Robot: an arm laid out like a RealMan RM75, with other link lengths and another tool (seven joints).
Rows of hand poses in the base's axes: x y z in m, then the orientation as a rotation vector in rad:
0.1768 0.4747 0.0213 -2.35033 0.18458 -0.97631
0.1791 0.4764 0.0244 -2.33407 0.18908 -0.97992
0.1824 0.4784 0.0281 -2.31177 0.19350 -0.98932
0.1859 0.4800 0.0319 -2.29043 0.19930 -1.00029
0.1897 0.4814 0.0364 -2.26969 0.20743 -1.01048
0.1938 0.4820 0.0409 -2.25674 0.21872 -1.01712
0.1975 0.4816 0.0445 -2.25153 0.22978 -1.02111
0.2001 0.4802 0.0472 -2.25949 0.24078 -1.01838
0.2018 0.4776 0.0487 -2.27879 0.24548 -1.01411
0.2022 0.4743 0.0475 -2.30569 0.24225 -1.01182
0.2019 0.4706 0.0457 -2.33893 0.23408 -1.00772
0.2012 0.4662 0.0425 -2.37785 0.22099 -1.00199
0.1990 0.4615 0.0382 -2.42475 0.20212 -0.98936
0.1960 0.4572 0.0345 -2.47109 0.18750 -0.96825
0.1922 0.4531 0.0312 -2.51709 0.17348 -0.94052
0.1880 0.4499 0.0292 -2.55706 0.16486 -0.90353
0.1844 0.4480 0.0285 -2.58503 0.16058 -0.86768
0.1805 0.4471 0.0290 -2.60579 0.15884 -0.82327
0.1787 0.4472 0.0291 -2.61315 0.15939 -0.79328
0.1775 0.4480 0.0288 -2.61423 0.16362 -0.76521
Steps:
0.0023 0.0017 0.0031 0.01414 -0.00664 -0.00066
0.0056 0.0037 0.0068 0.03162 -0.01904 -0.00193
0.0091 0.0053 0.0106 0.04796 -0.03191 -0.00500
0.0129 0.0067 0.0151 0.06445 -0.04361 -0.00965
0.0170 0.0073 0.0196 0.07596 -0.04972 -0.01703
0.0207 0.0069 0.0232 0.08150 -0.05154 -0.02502
0.0233 0.0055 0.0259 0.07779 -0.04458 -0.03342
0.0250 0.0029 0.0274 0.06331 -0.03426 -0.03923
0.0254 -0.0004 0.0262 0.03980 -0.02453 -0.04181
0.0251 -0.0041 0.0244 0.01025 -0.01275 -0.04184
0.0244 -0.0085 0.0212 -0.02485 0.00069 -0.03939
0.0222 -0.0132 0.0169 -0.06608 0.01961 -0.03290
0.0192 -0.0175 0.0132 -0.10347 0.04431 -0.02689
0.0154 -0.0216 0.0099 -0.13877 0.07283 -0.01957
0.0112 -0.0248 0.0079 -0.16529 0.10610 -0.01193
0.0076 -0.0267 0.0072 -0.18105 0.13579 -0.00492
0.0037 -0.0276 0.0077 -0.18798 0.16919 0.00460
0.0019 -0.0275 0.0078 -0.18663 0.19024 0.01146
0.0007 -0.0267 0.0075 -0.17952 0.20918 0.01688

